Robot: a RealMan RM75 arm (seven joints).
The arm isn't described. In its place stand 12 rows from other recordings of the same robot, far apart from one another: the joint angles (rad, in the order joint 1, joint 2, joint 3, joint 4, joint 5, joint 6, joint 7), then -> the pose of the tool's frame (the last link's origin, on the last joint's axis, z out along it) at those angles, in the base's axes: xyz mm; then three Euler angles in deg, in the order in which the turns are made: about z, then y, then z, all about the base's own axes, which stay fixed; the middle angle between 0 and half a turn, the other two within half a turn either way.
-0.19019, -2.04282, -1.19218, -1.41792, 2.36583, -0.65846, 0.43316 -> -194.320 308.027 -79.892 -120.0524 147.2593 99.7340
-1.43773, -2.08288, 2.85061, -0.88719, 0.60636, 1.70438, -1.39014 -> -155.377 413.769 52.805 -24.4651 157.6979 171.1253
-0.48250, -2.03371, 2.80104, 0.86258, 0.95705, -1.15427, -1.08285 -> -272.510 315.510 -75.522 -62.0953 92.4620 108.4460
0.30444, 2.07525, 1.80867, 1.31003, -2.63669, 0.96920, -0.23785 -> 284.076 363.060 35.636 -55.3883 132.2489 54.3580
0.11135, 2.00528, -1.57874, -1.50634, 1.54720, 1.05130, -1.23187 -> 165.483 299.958 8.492 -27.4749 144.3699 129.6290
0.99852, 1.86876, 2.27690, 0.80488, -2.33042, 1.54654, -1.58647 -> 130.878 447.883 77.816 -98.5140 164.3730 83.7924
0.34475, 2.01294, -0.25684, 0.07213, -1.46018, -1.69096, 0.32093 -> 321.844 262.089 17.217 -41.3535 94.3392 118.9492
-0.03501, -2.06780, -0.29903, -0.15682, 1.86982, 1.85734, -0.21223 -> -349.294 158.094 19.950 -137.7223 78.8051 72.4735
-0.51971, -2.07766, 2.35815, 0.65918, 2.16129, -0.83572, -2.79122 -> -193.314 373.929 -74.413 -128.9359 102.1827 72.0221
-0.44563, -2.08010, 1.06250, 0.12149, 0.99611, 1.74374, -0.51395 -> -252.350 280.591 -18.154 -150.4254 107.3808 37.2292
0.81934, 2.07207, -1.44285, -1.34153, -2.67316, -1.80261, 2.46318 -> 125.522 355.183 0.702 -147.9689 144.1565 8.8125
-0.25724, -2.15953, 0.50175, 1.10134, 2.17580, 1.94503, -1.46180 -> -301.653 231.939 54.137 -163.7488 152.7348 45.8892
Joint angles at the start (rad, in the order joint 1, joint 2, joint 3, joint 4, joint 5, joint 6, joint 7):
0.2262, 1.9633, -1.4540, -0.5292, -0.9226, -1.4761, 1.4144
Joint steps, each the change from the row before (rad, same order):
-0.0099, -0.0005, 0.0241, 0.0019, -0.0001, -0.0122, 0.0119
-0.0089, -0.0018, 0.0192, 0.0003, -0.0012, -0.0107, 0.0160
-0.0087, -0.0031, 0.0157, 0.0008, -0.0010, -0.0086, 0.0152
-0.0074, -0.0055, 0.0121, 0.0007, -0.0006, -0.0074, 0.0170
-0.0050, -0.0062, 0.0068, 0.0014, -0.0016, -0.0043, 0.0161
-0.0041, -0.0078, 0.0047, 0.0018, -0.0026, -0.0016, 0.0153
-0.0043, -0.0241, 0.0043, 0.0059, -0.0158, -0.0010, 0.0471
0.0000, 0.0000, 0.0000, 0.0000, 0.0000, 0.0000, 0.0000
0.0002, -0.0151, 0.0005, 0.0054, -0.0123, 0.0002, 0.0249
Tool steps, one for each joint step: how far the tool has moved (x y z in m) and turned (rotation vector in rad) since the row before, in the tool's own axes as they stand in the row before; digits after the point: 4 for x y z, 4 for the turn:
-0.0020, -0.0006, -0.0056, 0.0101, -0.0218, 0.0133
-0.0018, -0.0004, -0.0051, 0.0076, -0.0160, 0.0154
-0.0015, -0.0006, -0.0052, 0.0086, -0.0123, 0.0146
-0.0018, -0.0008, -0.0052, 0.0080, -0.0083, 0.0147
-0.0013, -0.0009, -0.0042, 0.0071, -0.0019, 0.0138
-0.0012, -0.0013, -0.0043, 0.0090, 0.0019, 0.0122
-0.0027, -0.0037, -0.0096, 0.0204, 0.0232, 0.0358
0.0000, 0.0000, 0.0000, 0.0000, 0.0000, 0.0000
-0.0013, -0.0024, -0.0051, 0.0120, 0.0189, 0.0181

